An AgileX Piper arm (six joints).
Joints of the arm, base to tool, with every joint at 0 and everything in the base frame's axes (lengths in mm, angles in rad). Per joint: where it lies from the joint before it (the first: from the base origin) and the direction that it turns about. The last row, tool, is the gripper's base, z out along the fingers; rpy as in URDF.
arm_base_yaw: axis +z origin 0 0 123
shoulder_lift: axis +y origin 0 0 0
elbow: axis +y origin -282.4 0 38.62
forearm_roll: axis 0.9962 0 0.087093 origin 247.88 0 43.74
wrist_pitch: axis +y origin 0 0 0
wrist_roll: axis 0.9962 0 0.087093 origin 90.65 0 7.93
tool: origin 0 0 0 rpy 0 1.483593 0
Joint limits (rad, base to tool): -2.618..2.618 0..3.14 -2.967..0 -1.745..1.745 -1.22..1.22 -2.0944..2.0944
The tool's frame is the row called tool.
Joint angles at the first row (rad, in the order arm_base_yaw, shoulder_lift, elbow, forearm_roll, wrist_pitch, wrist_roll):
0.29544, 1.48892, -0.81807, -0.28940, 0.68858, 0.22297
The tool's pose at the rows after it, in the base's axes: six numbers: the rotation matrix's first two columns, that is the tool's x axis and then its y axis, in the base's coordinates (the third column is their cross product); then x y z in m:
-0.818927 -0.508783 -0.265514 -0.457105 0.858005 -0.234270 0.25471 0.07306 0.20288
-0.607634 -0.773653 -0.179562 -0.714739 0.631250 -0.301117 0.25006 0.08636 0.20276
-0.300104 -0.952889 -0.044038 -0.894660 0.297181 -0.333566 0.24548 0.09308 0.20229
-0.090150 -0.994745 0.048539 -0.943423 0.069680 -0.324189 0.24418 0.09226 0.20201
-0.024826 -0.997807 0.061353 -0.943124 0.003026 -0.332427 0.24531 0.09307 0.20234
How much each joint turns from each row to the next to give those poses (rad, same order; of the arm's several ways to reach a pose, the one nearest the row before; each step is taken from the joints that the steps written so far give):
0.04672, 0.00001, -0.00092, -0.00001, 0.00673, -0.20775
0.05368, 0.00000, 0.00001, 0.00000, 0.00508, -0.30100
0.03351, 0.00000, -0.00001, -0.00577, 0.02481, -0.34716
0.00225, 0.00000, 0.00001, -0.00710, 0.01887, -0.22582
0.00000, 0.00000, 0.00000, -0.00089, -0.01567, -0.06534

